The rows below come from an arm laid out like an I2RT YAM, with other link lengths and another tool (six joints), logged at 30 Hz.
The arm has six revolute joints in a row. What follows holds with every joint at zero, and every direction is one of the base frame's. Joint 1 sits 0.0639 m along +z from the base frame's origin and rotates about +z. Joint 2 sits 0.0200 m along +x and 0.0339 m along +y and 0.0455 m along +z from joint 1 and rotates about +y. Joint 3 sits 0.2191 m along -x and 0.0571 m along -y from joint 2 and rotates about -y. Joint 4 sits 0.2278 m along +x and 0.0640 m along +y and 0.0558 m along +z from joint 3 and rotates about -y. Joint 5 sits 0.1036 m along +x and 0.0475 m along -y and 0.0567 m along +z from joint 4 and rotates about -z. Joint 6 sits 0.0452 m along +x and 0.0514 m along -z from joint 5 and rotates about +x. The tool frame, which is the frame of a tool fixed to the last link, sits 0.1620 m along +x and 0.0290 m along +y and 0.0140 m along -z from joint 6; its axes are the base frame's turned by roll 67.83, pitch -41.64 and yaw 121.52 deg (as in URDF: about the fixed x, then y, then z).
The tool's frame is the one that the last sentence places.
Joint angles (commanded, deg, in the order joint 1, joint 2, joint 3, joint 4, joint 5, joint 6), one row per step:
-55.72, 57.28, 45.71, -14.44, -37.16, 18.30
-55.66, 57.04, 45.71, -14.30, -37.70, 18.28
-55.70, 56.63, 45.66, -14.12, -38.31, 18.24
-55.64, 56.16, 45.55, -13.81, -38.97, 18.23
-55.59, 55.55, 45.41, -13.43, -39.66, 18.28
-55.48, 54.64, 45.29, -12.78, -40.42, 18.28
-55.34, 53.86, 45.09, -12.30, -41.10, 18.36
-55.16, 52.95, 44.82, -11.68, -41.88, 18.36
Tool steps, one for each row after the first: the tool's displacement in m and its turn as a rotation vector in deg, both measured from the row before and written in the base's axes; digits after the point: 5 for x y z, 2 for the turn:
0.00057, 0.00225, 0.00258, -0.20, -0.40, 0.55
0.00006, 0.00218, 0.00340, -0.34, -0.51, 0.52
0.00044, 0.00291, 0.00383, -0.41, -0.60, 0.66
0.00028, 0.00313, 0.00471, -0.50, -0.72, 0.66
0.00039, 0.00386, 0.00766, -1.02, -1.06, 0.81
0.00026, 0.00397, 0.00549, -0.66, -0.82, 0.75
0.00024, 0.00476, 0.00621, -0.88, -0.94, 0.91

